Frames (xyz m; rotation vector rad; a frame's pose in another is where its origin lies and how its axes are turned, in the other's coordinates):
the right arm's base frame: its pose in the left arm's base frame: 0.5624 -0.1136 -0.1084 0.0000 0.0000 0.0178
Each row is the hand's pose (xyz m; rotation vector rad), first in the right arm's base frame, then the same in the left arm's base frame.
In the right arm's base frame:
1: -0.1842 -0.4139 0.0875 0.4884 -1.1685 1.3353
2: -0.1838 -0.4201 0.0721 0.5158 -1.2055 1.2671
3: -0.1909 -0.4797 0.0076 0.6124 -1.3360 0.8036
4: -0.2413 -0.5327 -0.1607 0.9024 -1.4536 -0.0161
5: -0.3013 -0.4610 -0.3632 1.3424 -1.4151 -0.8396
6: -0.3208 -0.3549 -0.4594 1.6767 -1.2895 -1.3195
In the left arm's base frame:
1: 0.3856 -0.5307 -0.0209 0.4998 -1.1666 1.3506
2: 0.3861 -0.5369 -0.0363 0.5276 -1.2033 1.2822
3: 0.3801 -0.5966 -0.1008 0.6251 -1.3322 0.8180
4: 0.3306 -0.6505 -0.2691 0.9153 -1.4455 -0.0029
5: 0.2694 -0.5799 -0.4716 1.3531 -1.4012 -0.8279
6: 0.2480 -0.4742 -0.5678 1.6844 -1.2717 -1.3091

